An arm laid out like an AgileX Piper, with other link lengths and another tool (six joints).
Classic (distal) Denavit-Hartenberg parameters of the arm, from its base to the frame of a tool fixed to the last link. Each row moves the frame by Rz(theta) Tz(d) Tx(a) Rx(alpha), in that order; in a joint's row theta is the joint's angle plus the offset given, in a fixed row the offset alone. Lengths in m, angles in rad.
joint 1: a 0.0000, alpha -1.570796, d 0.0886, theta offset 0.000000
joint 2: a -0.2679, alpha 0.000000, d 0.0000, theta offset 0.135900
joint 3: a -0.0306, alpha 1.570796, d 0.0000, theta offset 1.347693
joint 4: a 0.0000, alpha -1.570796, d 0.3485, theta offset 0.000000
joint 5: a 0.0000, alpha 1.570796, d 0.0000, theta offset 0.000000
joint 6: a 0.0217, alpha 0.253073, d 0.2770, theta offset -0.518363
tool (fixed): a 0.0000, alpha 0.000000, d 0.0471, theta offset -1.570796
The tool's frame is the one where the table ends.
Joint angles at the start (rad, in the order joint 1, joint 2, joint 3, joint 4, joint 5, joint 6):
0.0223, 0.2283, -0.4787, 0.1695, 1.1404, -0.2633
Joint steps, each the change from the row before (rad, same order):
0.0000, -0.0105, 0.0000, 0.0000, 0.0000, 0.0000
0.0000, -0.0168, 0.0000, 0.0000, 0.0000, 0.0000
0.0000, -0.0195, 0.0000, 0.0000, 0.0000, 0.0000
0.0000, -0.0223, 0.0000, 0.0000, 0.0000, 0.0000
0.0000, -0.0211, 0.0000, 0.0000, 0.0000, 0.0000
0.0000, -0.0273, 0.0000, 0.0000, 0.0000, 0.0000
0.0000, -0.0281, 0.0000, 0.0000, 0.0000, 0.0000
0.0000, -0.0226, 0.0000, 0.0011, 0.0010, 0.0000
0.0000, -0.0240, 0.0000, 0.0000, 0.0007, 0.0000
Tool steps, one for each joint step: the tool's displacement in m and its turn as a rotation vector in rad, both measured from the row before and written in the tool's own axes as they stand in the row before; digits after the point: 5 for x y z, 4 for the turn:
0.00160, -0.00179, -0.00182, 0.0080, 0.0068, 0.0004
0.00256, -0.00286, -0.00293, 0.0128, 0.0108, 0.0007
0.00297, -0.00331, -0.00340, 0.0149, 0.0126, 0.0008
0.00339, -0.00379, -0.00390, 0.0170, 0.0144, 0.0009
0.00321, -0.00358, -0.00369, 0.0161, 0.0136, 0.0008
0.00415, -0.00462, -0.00479, 0.0208, 0.0176, 0.0011
0.00427, -0.00476, -0.00493, 0.0215, 0.0181, 0.0011
0.00298, -0.00383, -0.00405, 0.0171, 0.0131, 0.0013
0.00349, -0.00391, -0.00424, 0.0179, 0.0150, 0.0008

